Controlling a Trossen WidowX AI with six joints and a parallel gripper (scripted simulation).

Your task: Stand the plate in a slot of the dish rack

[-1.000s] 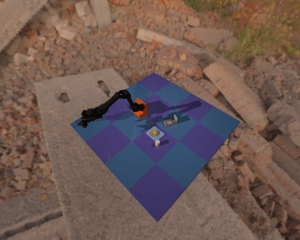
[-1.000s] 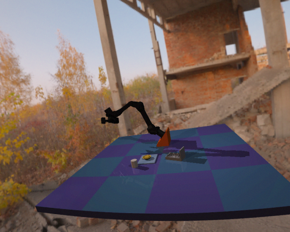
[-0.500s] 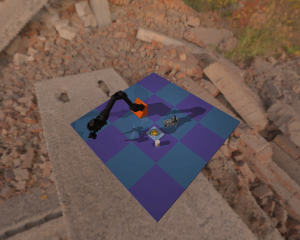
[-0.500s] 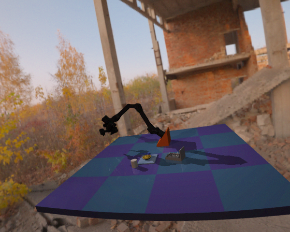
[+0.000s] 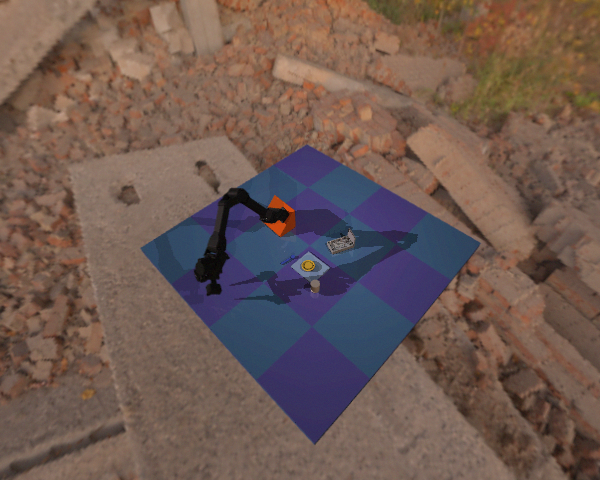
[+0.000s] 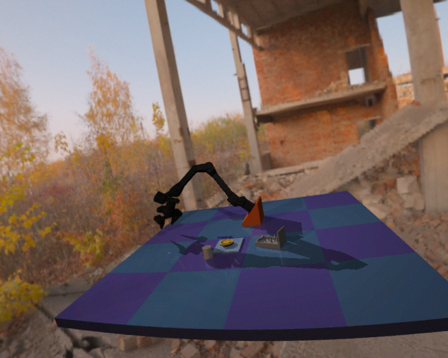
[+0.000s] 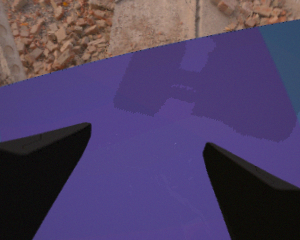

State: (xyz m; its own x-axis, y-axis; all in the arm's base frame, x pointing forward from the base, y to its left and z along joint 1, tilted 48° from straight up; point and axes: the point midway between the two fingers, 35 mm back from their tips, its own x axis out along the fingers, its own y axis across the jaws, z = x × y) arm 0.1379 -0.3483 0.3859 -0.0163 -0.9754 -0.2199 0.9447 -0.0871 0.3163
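My gripper tip is now 170 mm short of the yellow plate, 470 mm to the right of it and 30 mm above it. The rest, counted from my gripper tip: white cylinder: 290 mm ahead, 420 mm to the left, 30 mm below; grey dish rack: 160 mm ahead, 690 mm to the left, 30 mm below; pale blue mat: 180 mm ahead, 480 mm to the left, 50 mm below.
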